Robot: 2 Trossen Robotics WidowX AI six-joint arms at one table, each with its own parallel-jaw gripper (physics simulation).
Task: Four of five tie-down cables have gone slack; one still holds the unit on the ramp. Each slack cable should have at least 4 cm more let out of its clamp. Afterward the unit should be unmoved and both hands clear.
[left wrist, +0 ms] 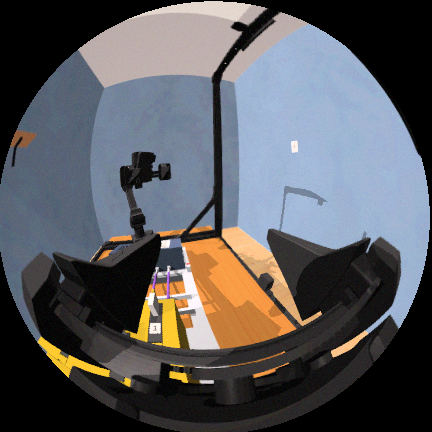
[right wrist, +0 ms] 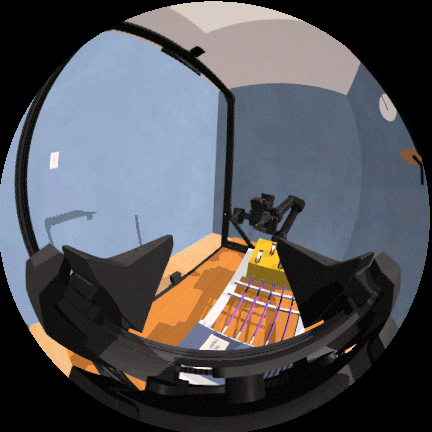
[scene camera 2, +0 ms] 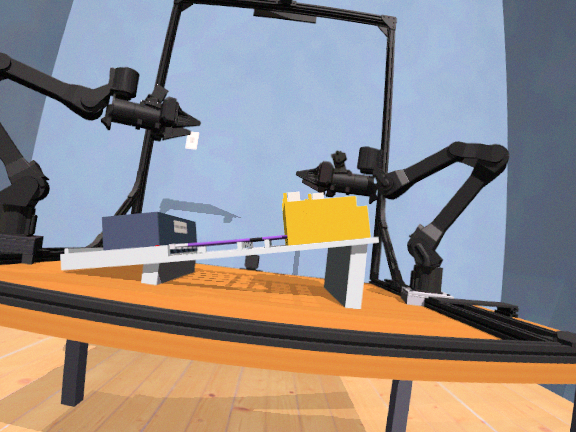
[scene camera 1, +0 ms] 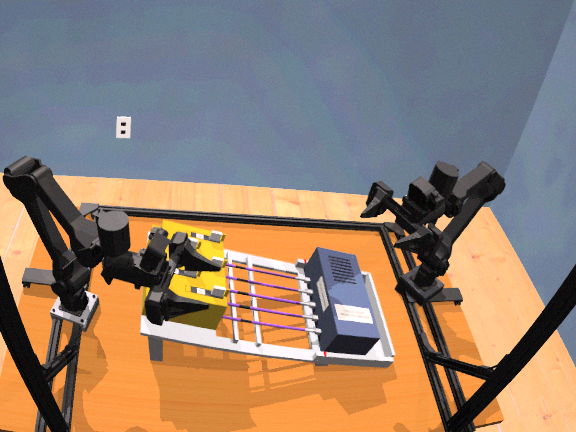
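Note:
The dark blue unit sits at the lower end of the white ramp. Several purple cables run from it to the yellow clamp block. Which are slack I cannot tell. White clamp levers show on the block; one lever stands by label 1 in the left wrist view. My left gripper is open and empty above the block, partly hiding it. My right gripper is open and empty, high beyond the unit.
White crossbars lie under the cables. The ramp stands on legs on the orange table. A black frame surrounds the work area, with upright posts behind the arms.

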